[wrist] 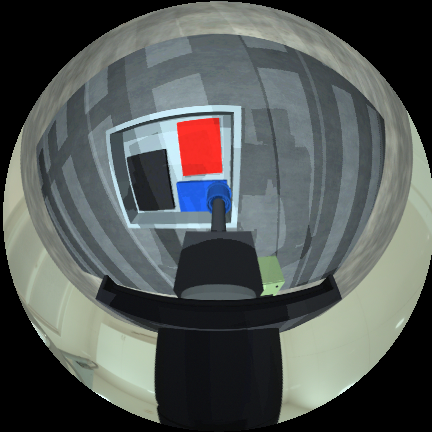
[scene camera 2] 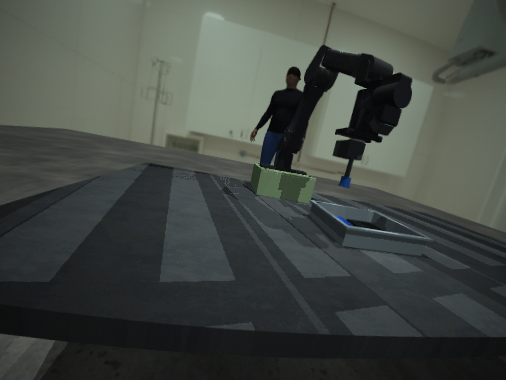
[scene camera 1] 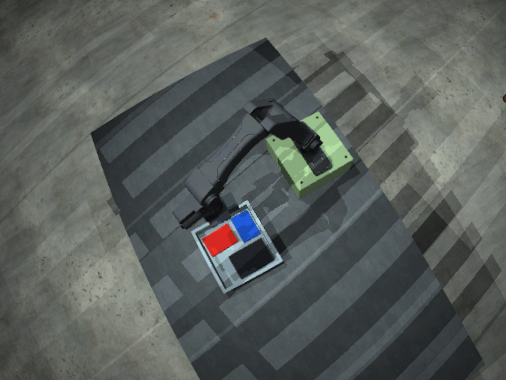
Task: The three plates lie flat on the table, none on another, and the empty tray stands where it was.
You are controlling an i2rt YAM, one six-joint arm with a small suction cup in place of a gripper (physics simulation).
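Frame: origin at the arm's base, x ahead, y right, z down, level; metres.
Seen in the pictures: hand, tool point: [wrist: 218,192] [scene camera 2: 343,186]; arm's base, link origin: [scene camera 2: 282,170] [scene camera 1: 309,149].
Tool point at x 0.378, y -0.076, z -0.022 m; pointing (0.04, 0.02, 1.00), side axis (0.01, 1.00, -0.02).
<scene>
Pixels of each thing's middle, then the offset from my tool point to it. Level surfaces: height alone.
- light grey tray, body centre: [wrist: 169,170] [scene camera 2: 361,225] [scene camera 1: 236,247] dz +0.099, dx +0.002, dy -0.087 m
- red plate, body centre: [wrist: 199,146] [scene camera 1: 219,240] dz +0.116, dx +0.043, dy -0.032 m
- smaller blue plate, body centre: [wrist: 201,195] [scene camera 2: 332,220] [scene camera 1: 245,226] dz +0.116, dx -0.060, dy -0.031 m
- black plate, body centre: [wrist: 149,182] [scene camera 1: 251,258] [scene camera 2: 370,230] dz +0.116, dx -0.024, dy -0.142 m
- dark table, surface height: dz +0.124 m
The light grey tray [scene camera 1: 209,261] [scene camera 2: 385,243] [wrist: 238,150] stands on the table. The red plate [scene camera 1: 220,240] [wrist: 200,147], the smaller blue plate [scene camera 1: 245,226] [scene camera 2: 343,220] [wrist: 192,196] and the black plate [scene camera 1: 252,258] [scene camera 2: 367,225] [wrist: 151,180] lie flat inside it, side by side, none on another. The red plate does not show in scene camera 2. My blue suction cup [scene camera 2: 345,182] [wrist: 219,196] is open, with nothing on it, and hangs above the tray's height. In the wrist view it covers one end of the blue plate. The arm hides it in scene camera 1.
The green base block [scene camera 1: 290,167] [scene camera 2: 270,185] [wrist: 270,272] carries the arm and stands near the tray. The tray's walls rise around the plates. Striped shadows cross the dark table [scene camera 1: 320,310] [scene camera 2: 200,300]. A person [scene camera 2: 285,107] stands behind the base in scene camera 2.
</scene>
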